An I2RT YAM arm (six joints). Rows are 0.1 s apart.
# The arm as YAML. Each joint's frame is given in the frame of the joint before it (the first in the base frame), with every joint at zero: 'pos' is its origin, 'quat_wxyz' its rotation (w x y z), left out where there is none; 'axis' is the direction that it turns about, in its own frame. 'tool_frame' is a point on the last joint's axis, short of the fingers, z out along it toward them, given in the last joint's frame.
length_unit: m
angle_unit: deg
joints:
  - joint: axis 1
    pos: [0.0, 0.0, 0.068]
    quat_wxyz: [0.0, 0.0, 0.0, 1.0]
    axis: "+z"
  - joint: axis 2
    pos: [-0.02, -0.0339, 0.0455]
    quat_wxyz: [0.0, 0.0, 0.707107, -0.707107]
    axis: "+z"
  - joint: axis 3
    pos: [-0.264, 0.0, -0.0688]
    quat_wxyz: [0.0, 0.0, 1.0, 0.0]
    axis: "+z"
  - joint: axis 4
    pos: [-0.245, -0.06, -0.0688]
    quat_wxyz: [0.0, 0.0, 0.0, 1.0]
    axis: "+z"
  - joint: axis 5
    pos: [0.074, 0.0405, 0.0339]
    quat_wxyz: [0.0, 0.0, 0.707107, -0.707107]
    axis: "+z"
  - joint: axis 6
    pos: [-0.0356, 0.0, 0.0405]
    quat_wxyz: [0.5, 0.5, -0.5, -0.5]
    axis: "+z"
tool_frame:
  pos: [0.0, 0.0, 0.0]
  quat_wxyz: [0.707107, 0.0, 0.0, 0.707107]
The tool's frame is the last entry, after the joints.
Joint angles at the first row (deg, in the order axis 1, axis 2, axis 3, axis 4, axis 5, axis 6):
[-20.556 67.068 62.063 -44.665 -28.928 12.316]
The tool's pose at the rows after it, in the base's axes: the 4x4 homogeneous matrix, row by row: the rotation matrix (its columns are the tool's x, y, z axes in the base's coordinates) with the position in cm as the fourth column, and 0 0 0 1 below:
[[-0.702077 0.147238 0.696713 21.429], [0.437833 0.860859 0.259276 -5.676], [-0.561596 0.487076 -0.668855 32.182], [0 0 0 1]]
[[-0.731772 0.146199 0.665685 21.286], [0.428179 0.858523 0.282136 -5.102], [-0.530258 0.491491 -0.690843 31.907], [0 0 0 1]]
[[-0.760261 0.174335 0.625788 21.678], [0.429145 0.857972 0.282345 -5.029], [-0.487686 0.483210 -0.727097 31.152], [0 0 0 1]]
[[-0.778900 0.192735 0.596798 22.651], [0.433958 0.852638 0.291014 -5.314], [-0.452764 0.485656 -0.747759 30.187], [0 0 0 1]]
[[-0.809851 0.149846 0.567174 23.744], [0.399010 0.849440 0.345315 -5.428], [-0.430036 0.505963 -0.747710 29.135], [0 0 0 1]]
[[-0.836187 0.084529 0.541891 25.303], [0.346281 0.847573 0.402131 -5.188], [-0.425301 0.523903 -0.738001 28.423], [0 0 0 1]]
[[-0.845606 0.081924 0.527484 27.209], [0.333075 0.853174 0.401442 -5.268], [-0.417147 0.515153 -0.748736 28.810], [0 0 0 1]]
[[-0.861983 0.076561 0.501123 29.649], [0.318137 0.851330 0.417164 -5.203], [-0.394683 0.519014 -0.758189 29.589], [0 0 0 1]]
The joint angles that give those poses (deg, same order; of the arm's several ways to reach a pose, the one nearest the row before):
[-19.201 64.270 62.063 -47.222 -28.294 11.967]
[-17.891 64.335 62.061 -49.364 -28.229 11.966]
[-17.236 65.953 62.063 -50.852 -27.071 11.965]
[-17.190 68.752 62.063 -50.390 -27.026 11.945]
[-17.037 71.898 62.063 -49.627 -29.758 9.563]
[-15.812 75.679 63.242 -48.401 -32.315 7.159]
[-14.809 80.073 67.723 -49.101 -31.529 7.135]
[-13.497 85.821 74.762 -51.725 -31.507 7.289]

